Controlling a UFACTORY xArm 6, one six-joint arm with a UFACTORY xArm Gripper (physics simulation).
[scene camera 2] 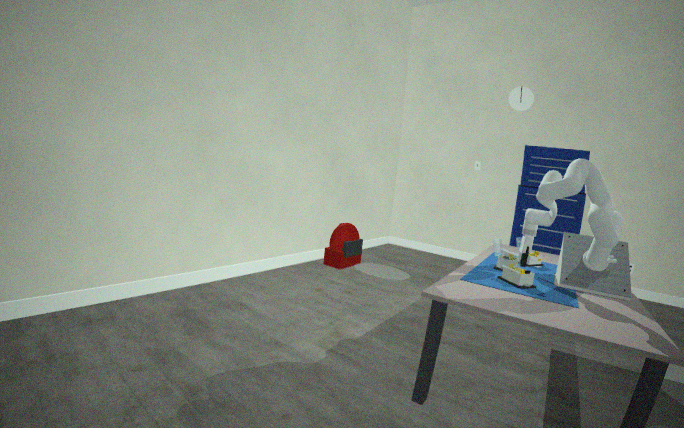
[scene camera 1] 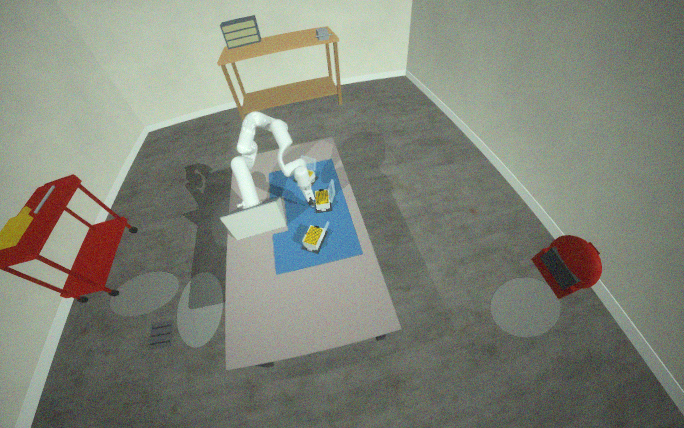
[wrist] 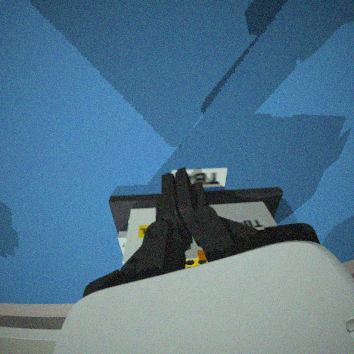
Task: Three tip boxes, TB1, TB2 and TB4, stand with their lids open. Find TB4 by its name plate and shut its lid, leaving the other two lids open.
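Seen in the pictures: gripper, fingertip midpoint: (scene camera 2: 522, 266) (scene camera 1: 310, 204) (wrist: 180, 186); arm's base, link origin: (scene camera 2: 595, 260) (scene camera 1: 252, 205).
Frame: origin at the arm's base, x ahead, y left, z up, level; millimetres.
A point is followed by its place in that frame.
Three white tip boxes with yellow racks stand on the blue mat. The middle box (scene camera 1: 322, 197) (scene camera 2: 505, 262) @(x 447, y 243, z -43 mm) has its clear lid (scene camera 1: 331, 190) @(x 498, y -45, z -50 mm) (scene camera 2: 497, 247) @(x 497, y -83, z -34 mm) raised. A second box (scene camera 1: 314, 236) @(x 296, y -314, z -77 mm) has its lid (scene camera 1: 326, 228) @(x 369, y -348, z 10 mm) up. The third box (scene camera 1: 311, 176) (scene camera 2: 518, 277) @(x 379, y 277, z -91 mm) is partly behind the arm in scene camera 1, with a raised clear lid (scene camera 1: 311, 163) @(x 451, y 243, z -30 mm). My gripper (scene camera 1: 311, 202) @(x 347, y -49, z -104 mm) (scene camera 2: 524, 260) @(x 347, y -49, z -104 mm) (wrist: 180, 186) @(x 347, y -49, z -104 mm) is shut and empty, low beside the middle box. In the wrist view a name plate (wrist: 215, 177) @(x 366, y -21, z -130 mm) starts "TB"; the fingers hide its number.
The blue mat (scene camera 1: 297, 262) @(x 155, y -405, z -132 mm) (scene camera 2: 557, 296) @(x 203, y 308, z -132 mm) lies on the pink table (scene camera 1: 312, 312) @(x 151, y -705, z -136 mm) (scene camera 2: 615, 333) @(x 48, y 616, z -135 mm). A large pale slanted panel (scene camera 1: 254, 221) @(x -9, y -120, z -5 mm) (scene camera 2: 595, 264) @(x 10, y 54, z -10 mm) stands by the arm's base. A wooden bench (scene camera 1: 282, 44), a red cart (scene camera 1: 98, 252) and a red object (scene camera 1: 580, 262) (scene camera 2: 344, 254) stand away from the table.
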